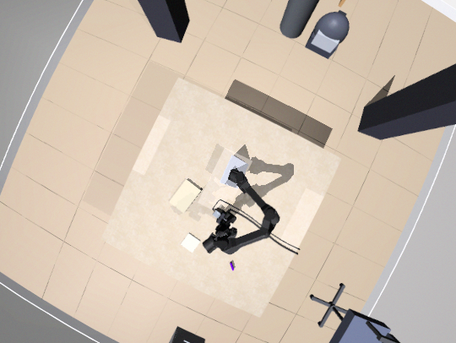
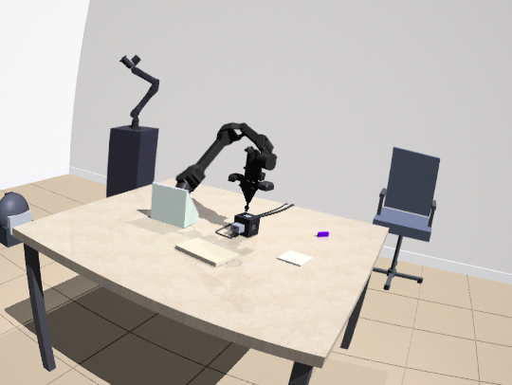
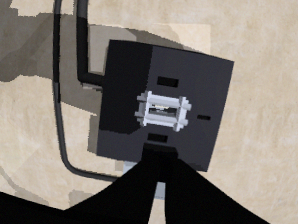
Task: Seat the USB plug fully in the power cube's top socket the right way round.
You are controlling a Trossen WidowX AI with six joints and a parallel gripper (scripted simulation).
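Now: gripper tip 1 cm above the USB plug. Also, from my gripper tip: USB socket 6 cm below, 1 cm to the left; purple block 31 cm ahead, 16 cm to the left, 12 cm below.
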